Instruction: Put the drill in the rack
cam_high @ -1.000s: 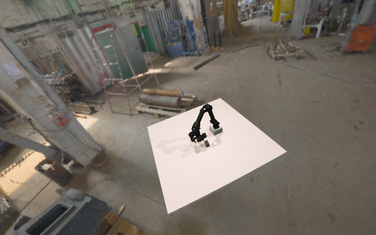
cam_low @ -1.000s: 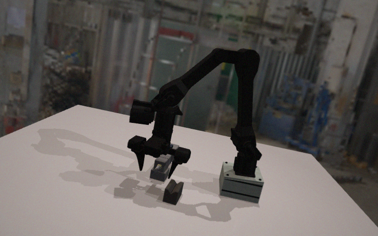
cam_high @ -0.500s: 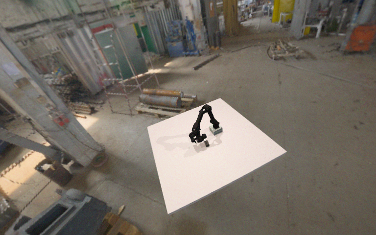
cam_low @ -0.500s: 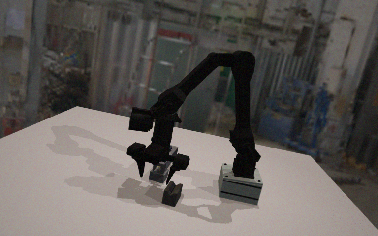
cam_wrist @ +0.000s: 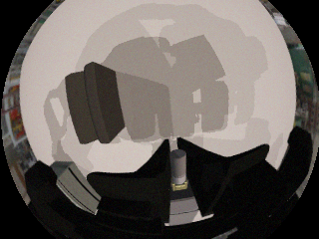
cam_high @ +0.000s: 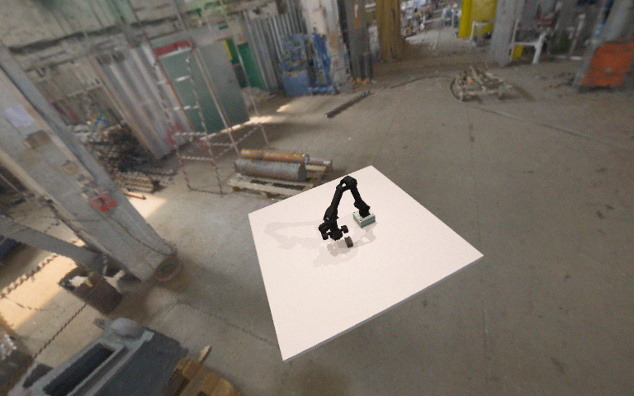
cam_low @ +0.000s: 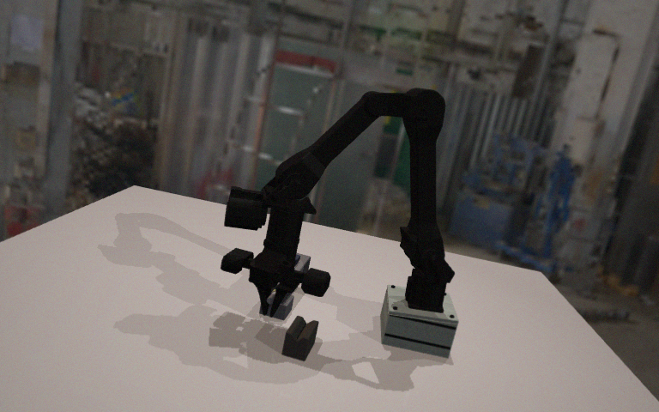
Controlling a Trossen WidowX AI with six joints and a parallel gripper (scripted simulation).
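Now: gripper tip 1 cm past the drill, 5 cm to the left of it and 3 cm below it. The rest, counted from my gripper tip: rack 7 cm behind, 6 cm to the left.
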